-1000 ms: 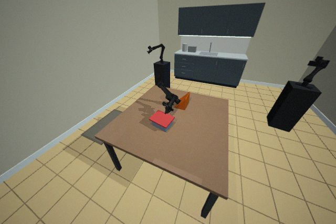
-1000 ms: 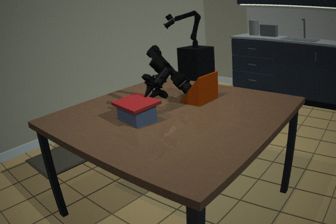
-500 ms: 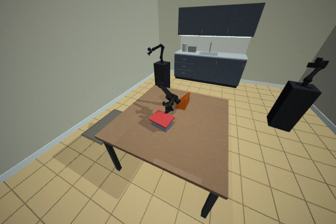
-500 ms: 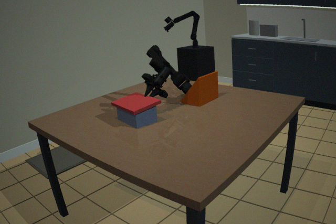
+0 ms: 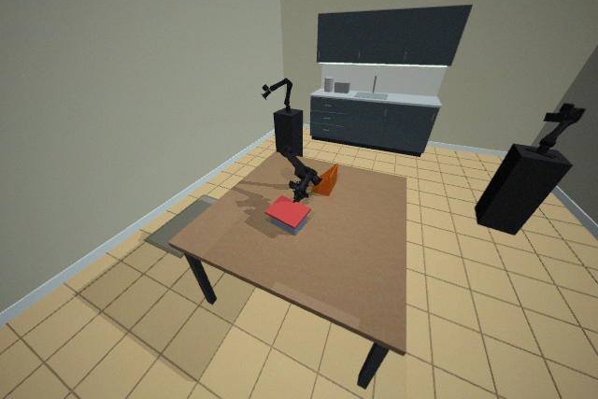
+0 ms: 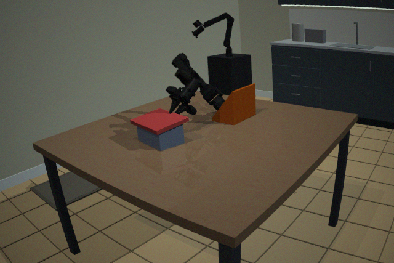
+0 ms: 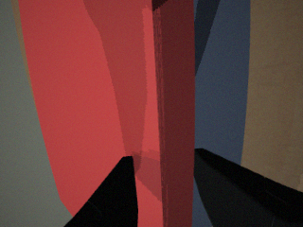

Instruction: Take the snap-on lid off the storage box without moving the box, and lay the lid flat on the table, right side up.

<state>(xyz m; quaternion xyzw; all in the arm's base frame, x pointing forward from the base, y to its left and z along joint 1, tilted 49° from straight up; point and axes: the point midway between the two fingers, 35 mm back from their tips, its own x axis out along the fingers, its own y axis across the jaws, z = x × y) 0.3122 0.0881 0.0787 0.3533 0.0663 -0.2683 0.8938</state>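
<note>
Right now my gripper tip is 80 mm short of the red lid. Round my gripper tip: grey-blue storage box 80 mm ahead, 60 mm below.
</note>
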